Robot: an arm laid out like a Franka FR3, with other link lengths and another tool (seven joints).
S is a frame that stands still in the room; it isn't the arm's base.
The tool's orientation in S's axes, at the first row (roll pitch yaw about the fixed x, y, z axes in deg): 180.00, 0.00, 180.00
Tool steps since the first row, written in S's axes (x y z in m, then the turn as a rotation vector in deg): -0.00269, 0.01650, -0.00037, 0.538, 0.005, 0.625; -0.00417, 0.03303, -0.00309, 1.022, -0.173, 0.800; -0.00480, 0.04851, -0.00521, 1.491, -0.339, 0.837; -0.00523, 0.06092, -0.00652, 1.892, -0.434, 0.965; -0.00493, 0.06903, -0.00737, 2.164, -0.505, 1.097; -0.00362, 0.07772, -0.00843, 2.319, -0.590, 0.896; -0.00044, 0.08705, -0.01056, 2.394, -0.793, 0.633; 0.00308, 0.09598, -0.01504, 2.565, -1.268, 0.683; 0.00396, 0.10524, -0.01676, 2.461, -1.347, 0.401; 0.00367, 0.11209, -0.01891, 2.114, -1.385, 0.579; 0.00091, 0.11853, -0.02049, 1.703, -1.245, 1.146
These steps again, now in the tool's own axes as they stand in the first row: 0.00269, 0.01650, 0.00037, -0.538, 0.005, -0.625; 0.00417, 0.03303, 0.00309, -1.022, -0.173, -0.800; 0.00480, 0.04851, 0.00521, -1.491, -0.339, -0.837; 0.00523, 0.06092, 0.00652, -1.892, -0.434, -0.965; 0.00493, 0.06903, 0.00737, -2.164, -0.505, -1.097; 0.00362, 0.07772, 0.00843, -2.319, -0.590, -0.896; 0.00044, 0.08705, 0.01056, -2.394, -0.793, -0.633; -0.00308, 0.09598, 0.01504, -2.565, -1.268, -0.683; -0.00396, 0.10524, 0.01676, -2.461, -1.347, -0.401; -0.00367, 0.11209, 0.01891, -2.114, -1.385, -0.579; -0.00091, 0.11853, 0.02049, -1.703, -1.245, -1.146
